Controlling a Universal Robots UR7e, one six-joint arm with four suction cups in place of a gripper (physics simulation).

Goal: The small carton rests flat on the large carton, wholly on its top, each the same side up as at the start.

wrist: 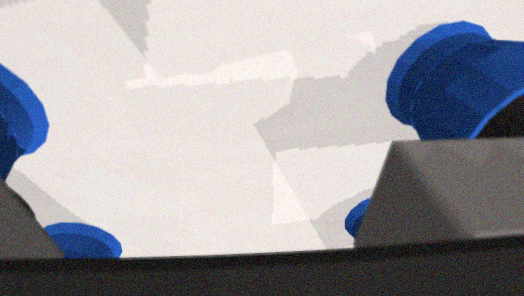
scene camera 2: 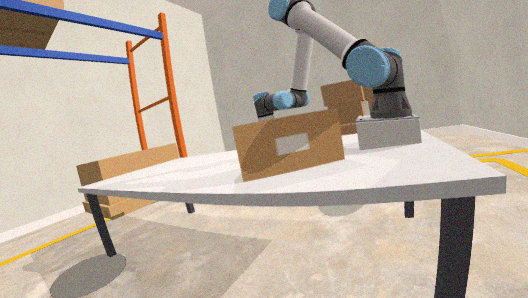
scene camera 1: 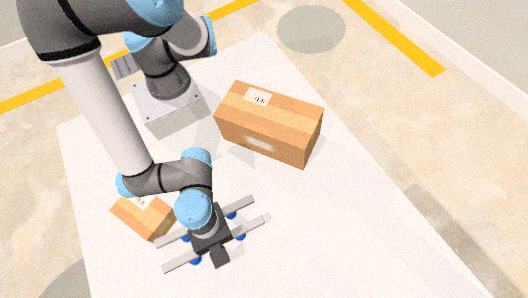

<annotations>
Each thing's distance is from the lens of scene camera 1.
large carton (scene camera 1: 286,129): 80 cm
small carton (scene camera 1: 150,217): 88 cm
</annotations>
